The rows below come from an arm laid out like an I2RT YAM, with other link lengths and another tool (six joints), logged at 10 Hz.
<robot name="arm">
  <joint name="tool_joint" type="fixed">
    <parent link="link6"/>
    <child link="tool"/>
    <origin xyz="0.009 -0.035 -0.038" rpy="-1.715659 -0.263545 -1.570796"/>
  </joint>
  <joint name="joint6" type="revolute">
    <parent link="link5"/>
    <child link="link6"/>
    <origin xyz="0.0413 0 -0.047" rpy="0 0 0"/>
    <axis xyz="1 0 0"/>
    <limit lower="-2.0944" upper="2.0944"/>
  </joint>
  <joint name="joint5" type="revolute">
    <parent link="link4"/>
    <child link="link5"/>
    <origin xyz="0.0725 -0.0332 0.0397" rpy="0 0 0"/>
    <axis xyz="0 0 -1"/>
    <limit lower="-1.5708" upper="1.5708"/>
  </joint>
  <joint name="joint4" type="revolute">
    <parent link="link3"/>
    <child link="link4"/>
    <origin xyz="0.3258 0.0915 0.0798" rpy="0 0 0"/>
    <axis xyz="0 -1 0"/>
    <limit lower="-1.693" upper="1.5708"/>
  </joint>
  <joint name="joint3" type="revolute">
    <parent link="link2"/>
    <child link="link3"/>
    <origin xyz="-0.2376 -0.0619 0" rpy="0 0 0"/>
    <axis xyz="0 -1 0"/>
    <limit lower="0" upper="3.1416"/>
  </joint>
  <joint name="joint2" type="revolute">
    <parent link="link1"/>
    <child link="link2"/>
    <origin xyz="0.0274 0.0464 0.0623" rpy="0 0 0"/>
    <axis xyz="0 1 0"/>
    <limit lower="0" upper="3.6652"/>
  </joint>
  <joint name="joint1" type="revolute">
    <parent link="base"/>
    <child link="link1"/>
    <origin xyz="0 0 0.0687" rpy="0 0 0"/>
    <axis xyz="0 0 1"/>
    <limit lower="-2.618" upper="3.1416"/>
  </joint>
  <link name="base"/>
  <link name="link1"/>
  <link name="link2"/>
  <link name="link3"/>
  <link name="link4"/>
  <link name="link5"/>
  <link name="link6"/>
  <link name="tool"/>
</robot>
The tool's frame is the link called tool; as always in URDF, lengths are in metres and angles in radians.
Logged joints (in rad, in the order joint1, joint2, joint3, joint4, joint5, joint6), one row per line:
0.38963, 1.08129, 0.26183, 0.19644, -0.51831, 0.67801
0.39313, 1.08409, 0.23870, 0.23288, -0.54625, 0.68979
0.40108, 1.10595, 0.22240, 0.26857, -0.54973, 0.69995
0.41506, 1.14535, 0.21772, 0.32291, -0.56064, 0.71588
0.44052, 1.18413, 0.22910, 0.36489, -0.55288, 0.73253
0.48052, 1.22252, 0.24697, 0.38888, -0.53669, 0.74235
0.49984, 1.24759, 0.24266, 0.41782, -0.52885, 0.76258
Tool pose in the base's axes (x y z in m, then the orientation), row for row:
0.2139, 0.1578, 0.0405, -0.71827, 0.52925, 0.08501, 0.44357
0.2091, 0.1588, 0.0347, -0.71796, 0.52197, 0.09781, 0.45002
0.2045, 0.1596, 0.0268, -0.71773, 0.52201, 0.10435, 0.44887
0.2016, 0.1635, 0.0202, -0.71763, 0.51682, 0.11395, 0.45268
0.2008, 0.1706, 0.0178, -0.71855, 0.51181, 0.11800, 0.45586
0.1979, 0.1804, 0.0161, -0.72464, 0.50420, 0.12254, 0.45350
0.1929, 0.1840, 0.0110, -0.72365, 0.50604, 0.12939, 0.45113
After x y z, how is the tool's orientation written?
As a quaternion, x y z w.
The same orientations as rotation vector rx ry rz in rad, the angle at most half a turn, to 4 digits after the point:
-1.7811, 1.3124, 0.2108
-1.7752, 1.2906, 0.2418
-1.7755, 1.2914, 0.2581
-1.7722, 1.2763, 0.2814
-1.7720, 1.2622, 0.2910
-1.7889, 1.2447, 0.3025
-1.7884, 1.2506, 0.3198

